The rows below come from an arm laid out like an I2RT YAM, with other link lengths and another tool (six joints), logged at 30 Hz.
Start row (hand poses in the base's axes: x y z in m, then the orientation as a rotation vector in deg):
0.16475, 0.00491, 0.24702, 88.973, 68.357, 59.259
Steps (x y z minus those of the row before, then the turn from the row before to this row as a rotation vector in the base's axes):
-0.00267, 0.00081, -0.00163, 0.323, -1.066, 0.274
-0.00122, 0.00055, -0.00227, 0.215, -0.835, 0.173
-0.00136, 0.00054, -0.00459, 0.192, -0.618, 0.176
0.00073, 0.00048, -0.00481, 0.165, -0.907, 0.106
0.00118, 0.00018, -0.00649, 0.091, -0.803, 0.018
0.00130, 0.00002, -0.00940, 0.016, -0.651, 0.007
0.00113, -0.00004, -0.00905, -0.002, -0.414, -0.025
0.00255, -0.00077, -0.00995, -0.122, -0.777, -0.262
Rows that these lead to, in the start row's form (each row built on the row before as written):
0.16208, 0.00572, 0.24539, 88.365, 67.758, 60.382
0.16086, 0.00627, 0.24312, 87.874, 67.262, 61.202
0.15950, 0.00681, 0.23853, 87.513, 66.924, 61.862
0.16023, 0.00729, 0.23372, 86.956, 66.335, 62.640
0.16141, 0.00747, 0.22723, 86.450, 65.767, 63.233
0.16271, 0.00749, 0.21783, 85.997, 65.322, 63.664
0.16384, 0.00745, 0.20878, 85.711, 65.018, 63.908
0.16639, 0.00668, 0.19883, 85.172, 64.310, 64.132

